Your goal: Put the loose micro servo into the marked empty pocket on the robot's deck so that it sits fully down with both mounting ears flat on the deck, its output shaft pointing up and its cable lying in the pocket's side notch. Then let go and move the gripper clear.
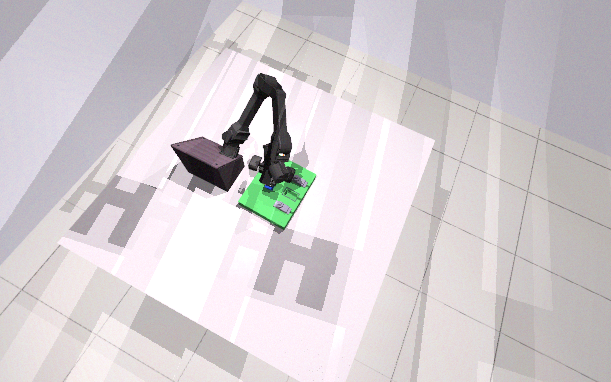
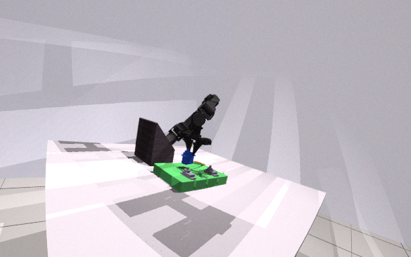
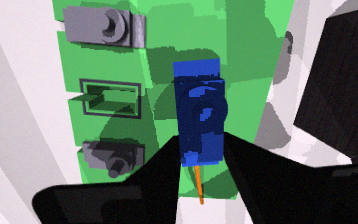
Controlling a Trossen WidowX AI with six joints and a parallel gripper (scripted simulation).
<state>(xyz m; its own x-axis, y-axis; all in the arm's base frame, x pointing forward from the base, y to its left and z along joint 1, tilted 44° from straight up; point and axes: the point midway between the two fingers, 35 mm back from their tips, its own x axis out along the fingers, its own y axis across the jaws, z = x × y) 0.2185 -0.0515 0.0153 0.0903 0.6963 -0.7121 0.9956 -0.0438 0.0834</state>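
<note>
Now: gripper tip 10 cm above the green deck and 1 cm past it.
</note>
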